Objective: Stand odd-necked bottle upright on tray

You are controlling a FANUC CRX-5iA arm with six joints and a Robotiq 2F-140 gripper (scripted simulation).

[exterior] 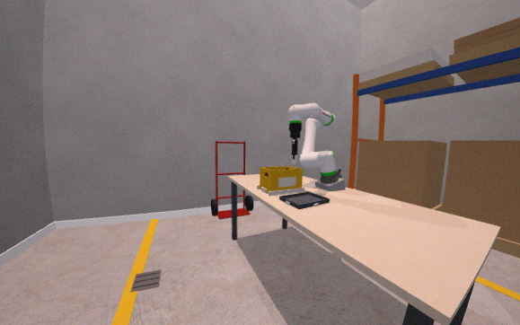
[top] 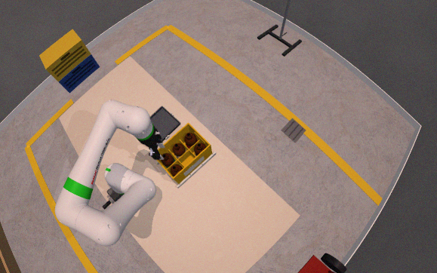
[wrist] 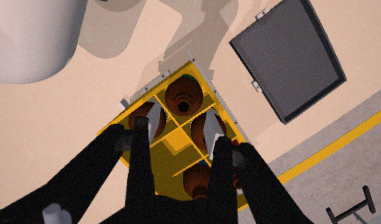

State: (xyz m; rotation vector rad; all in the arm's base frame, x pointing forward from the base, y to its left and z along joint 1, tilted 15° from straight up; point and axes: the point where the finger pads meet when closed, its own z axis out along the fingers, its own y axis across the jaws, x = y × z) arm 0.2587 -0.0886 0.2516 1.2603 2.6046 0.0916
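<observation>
My gripper is now 90 mm short of the brown bottle, 10 mm to the left of it and 160 mm above it. The rest, counted from my hand: yellow crate (80 mm ahead, 50 mm to the right, 160 mm below); then dark tray (120 mm ahead, 230 mm to the left, 230 mm below).
</observation>
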